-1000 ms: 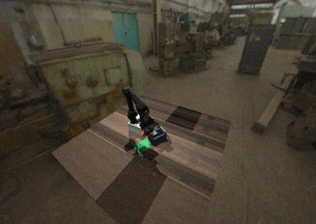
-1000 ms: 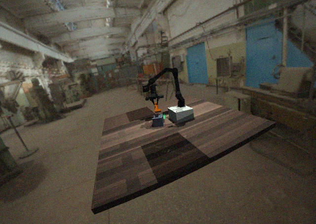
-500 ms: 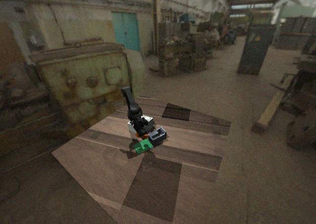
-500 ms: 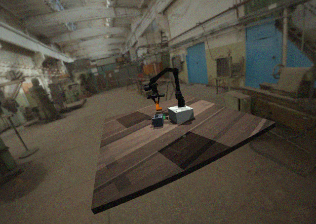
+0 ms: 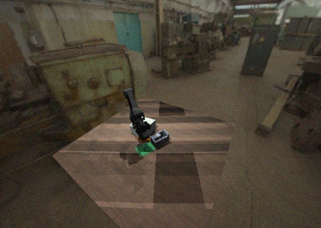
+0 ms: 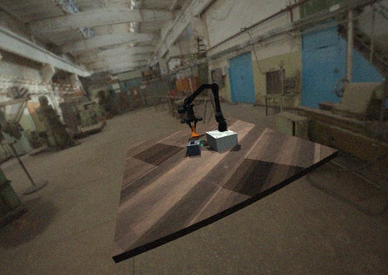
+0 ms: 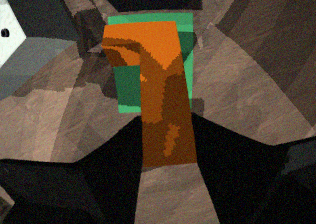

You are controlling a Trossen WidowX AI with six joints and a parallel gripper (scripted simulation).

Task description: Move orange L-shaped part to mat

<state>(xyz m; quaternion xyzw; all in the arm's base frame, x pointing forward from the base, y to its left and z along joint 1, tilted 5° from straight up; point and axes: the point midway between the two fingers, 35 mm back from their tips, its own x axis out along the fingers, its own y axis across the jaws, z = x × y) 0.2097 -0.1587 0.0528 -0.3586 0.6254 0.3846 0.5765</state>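
Right now the green mat is 10 mm ahead of my gripper tip, 20 mm to the left of it and 150 mm below it. From my gripper tip the other things lie so: orange L-shaped part: 30 mm to the left, 30 mm below.
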